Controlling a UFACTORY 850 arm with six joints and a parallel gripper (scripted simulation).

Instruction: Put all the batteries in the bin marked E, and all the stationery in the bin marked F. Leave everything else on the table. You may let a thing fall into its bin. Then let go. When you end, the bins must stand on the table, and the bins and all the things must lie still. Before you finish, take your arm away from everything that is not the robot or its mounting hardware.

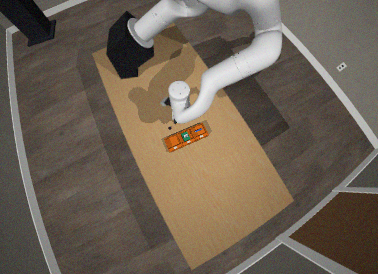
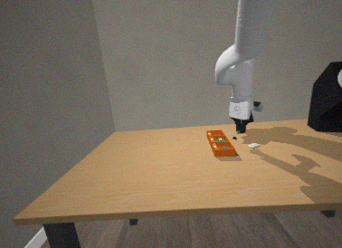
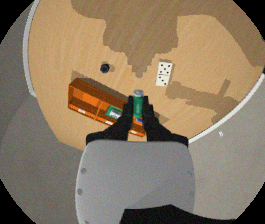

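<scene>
Now: hand 80 mm short of the blue piece, 90 mm to the right of it and 70 mm above it. Round my hand: small black thing: 10 mm ahead, 70 mm to the right, 80 mm below; then green battery: 20 mm below; then white piece: 50 mm behind, 20 mm to the left, 80 mm below.
</scene>
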